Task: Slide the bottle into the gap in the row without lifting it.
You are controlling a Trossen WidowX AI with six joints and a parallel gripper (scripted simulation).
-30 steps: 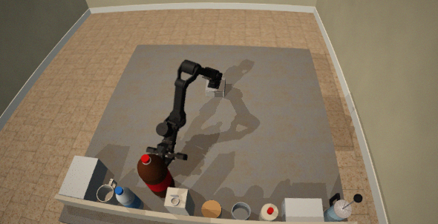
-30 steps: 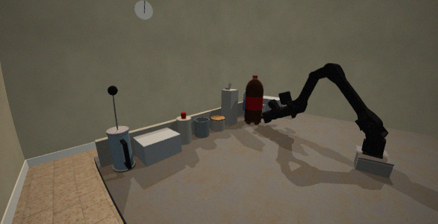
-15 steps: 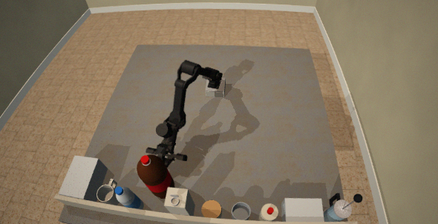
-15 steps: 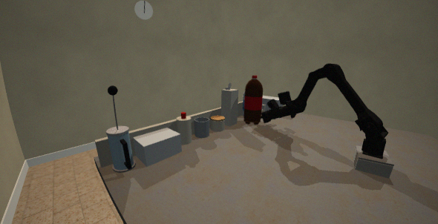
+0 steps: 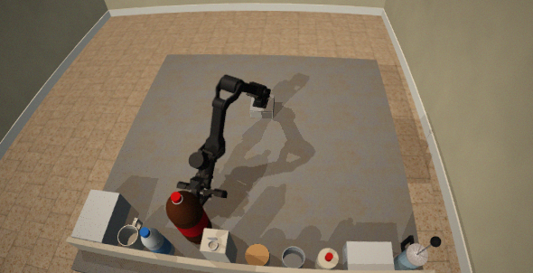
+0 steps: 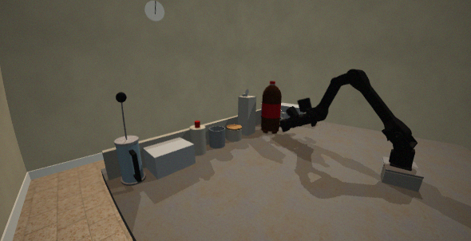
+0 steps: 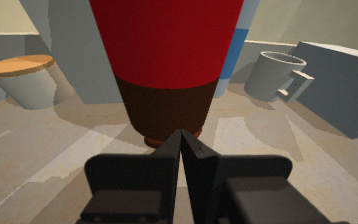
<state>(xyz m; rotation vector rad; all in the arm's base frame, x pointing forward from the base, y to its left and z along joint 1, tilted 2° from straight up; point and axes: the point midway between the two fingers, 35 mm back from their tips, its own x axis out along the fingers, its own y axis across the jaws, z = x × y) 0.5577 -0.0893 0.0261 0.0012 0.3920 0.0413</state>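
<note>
Now: hand 80 mm short of the brown cola bottle, 20 mm to the right of it and 90 mm below it. From my hand the other things lie so: wood-lidded jar (130 mm ahead, 260 mm to the left, 30 mm below); white box (170 mm ahead, 350 mm to the right); blue-capped water bottle (190 mm ahead, 70 mm to the right, 50 mm above).
</note>
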